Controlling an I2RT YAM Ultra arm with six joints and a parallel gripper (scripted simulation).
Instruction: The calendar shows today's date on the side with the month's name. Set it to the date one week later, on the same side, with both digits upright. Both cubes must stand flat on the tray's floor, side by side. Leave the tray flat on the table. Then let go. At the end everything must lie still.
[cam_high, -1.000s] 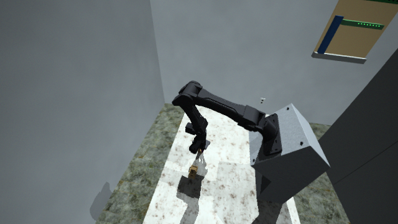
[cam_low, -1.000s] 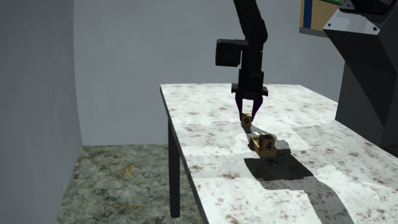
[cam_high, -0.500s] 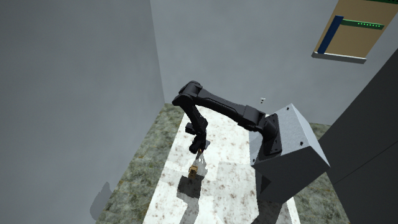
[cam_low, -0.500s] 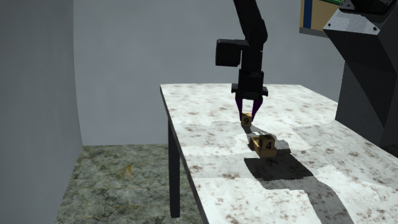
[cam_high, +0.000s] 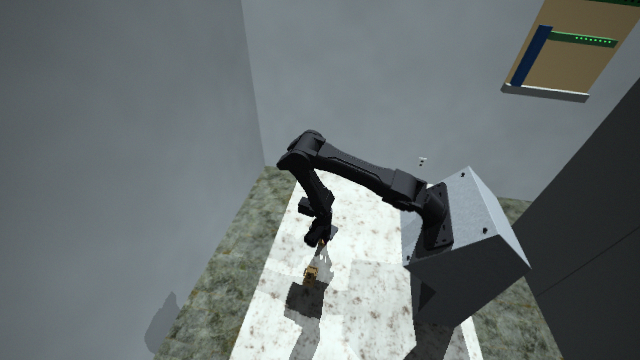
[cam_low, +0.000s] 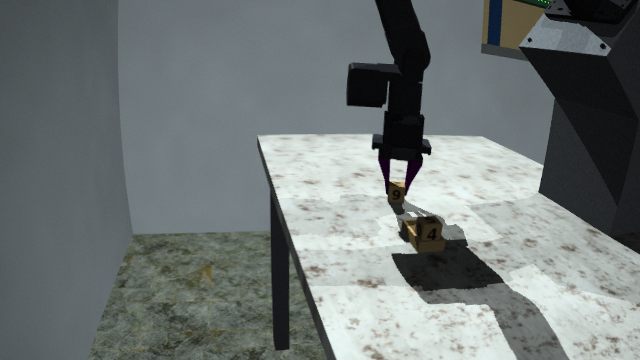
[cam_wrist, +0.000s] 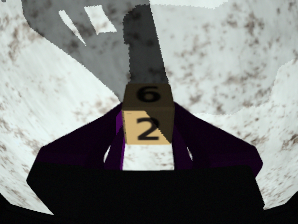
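The wooden digit cube is right at my hand.
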